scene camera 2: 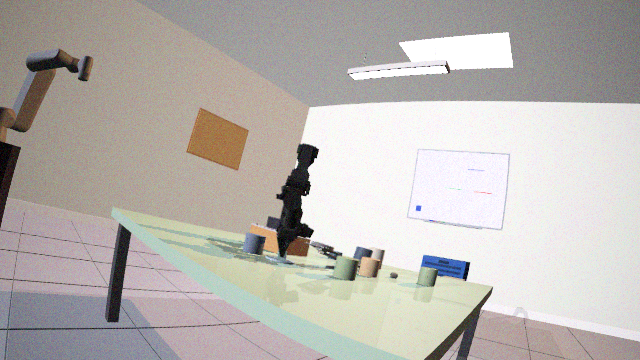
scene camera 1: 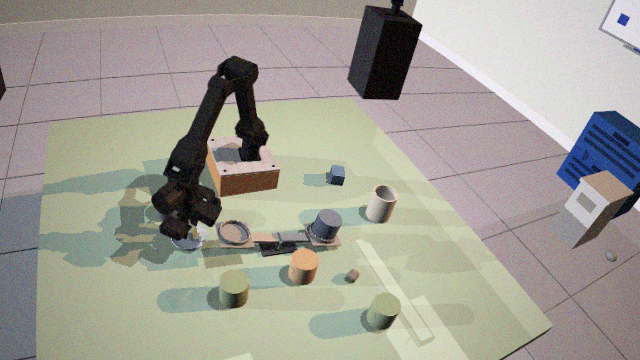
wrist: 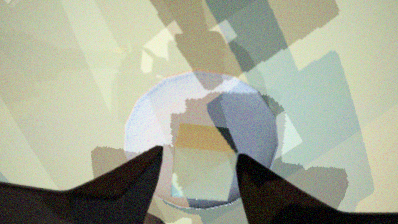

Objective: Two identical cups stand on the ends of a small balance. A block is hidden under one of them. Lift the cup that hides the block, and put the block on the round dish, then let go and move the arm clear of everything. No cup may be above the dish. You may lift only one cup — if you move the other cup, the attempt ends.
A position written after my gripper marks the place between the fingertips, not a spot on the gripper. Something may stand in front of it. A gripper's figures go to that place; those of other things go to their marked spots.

Labels:
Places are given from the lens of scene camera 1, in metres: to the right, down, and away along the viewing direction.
my gripper [scene camera 1: 189,232]: -0.35, 0.14, 1.08
blue-grey cup [scene camera 1: 328,222]: 0.02, 0.12, 1.10
balance [scene camera 1: 232,233]: -0.23, 0.14, 1.03

